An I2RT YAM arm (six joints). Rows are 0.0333 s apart.
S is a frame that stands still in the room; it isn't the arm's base.
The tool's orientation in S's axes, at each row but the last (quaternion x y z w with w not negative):
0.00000, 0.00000, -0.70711, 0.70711
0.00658, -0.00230, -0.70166, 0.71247
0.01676, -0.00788, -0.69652, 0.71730
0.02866, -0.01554, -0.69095, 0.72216
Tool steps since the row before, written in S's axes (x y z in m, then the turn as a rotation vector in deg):
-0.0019, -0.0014, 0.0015, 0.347, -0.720, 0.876
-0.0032, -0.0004, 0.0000, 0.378, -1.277, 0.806
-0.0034, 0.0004, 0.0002, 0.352, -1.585, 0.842
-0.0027, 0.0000, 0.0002, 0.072, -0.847, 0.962
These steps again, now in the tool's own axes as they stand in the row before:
0.0014, -0.0019, 0.0015, 0.720, 0.347, 0.876
0.0004, -0.0032, 0.0000, 1.278, 0.369, 0.809
-0.0005, -0.0034, 0.0003, 1.584, 0.335, 0.850
-0.0001, -0.0027, 0.0004, 0.833, 0.095, 0.972

